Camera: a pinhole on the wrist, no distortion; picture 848 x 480 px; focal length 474.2 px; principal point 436.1 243.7 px. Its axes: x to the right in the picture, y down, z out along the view. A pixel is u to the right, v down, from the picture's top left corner.
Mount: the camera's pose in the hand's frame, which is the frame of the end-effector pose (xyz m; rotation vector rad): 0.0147 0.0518 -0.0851 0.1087 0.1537 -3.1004
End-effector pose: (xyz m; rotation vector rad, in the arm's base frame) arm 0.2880 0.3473 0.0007 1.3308 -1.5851 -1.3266
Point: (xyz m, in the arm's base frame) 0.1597 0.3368 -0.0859
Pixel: 331.5 404.9
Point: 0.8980 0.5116 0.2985
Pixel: behind the camera
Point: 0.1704 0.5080 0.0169
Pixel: 678.0 206.8
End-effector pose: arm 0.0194 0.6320 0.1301 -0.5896 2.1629 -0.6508
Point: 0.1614 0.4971 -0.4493
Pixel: 116.3 42.1
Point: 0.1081 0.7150 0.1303
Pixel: 793.1 204.9
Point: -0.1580 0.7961 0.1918
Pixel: behind the camera
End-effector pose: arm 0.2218 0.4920 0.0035 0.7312 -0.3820 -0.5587
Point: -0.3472 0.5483 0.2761
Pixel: 791.9 199.4
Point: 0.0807 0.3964 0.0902
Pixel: 506.2 359.5
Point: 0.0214 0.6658 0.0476
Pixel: outside the picture
